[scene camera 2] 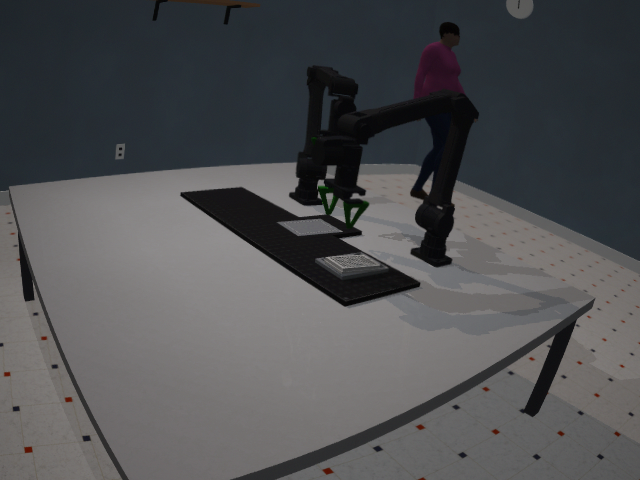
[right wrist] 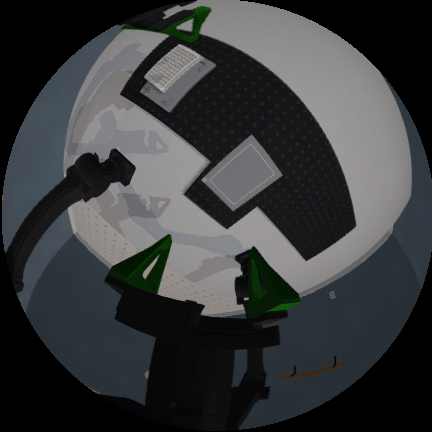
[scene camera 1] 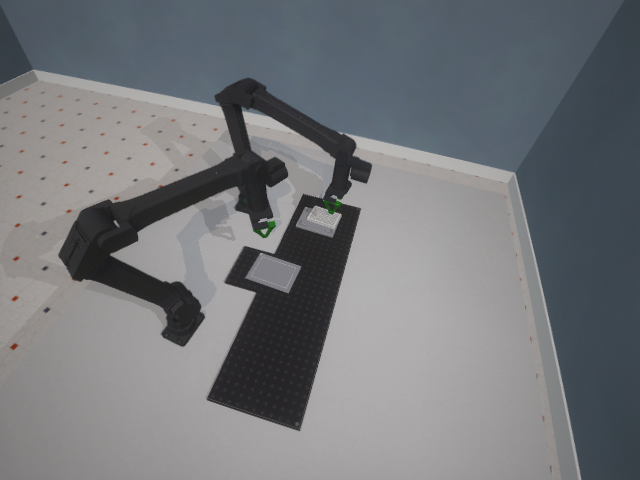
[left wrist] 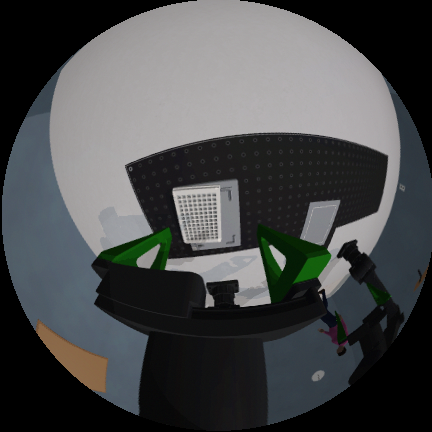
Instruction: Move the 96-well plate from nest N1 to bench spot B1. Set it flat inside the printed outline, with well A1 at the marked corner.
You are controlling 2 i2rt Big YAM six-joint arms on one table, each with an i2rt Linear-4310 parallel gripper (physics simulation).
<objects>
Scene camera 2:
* my left gripper: 338, 221
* white well plate: 353, 263
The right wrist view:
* my right gripper: 210, 244
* white well plate: 178, 60
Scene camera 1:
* my right gripper: 261, 226
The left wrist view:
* my left gripper: 212, 230
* my right gripper: 351, 297
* white well plate: 198, 206
</objects>
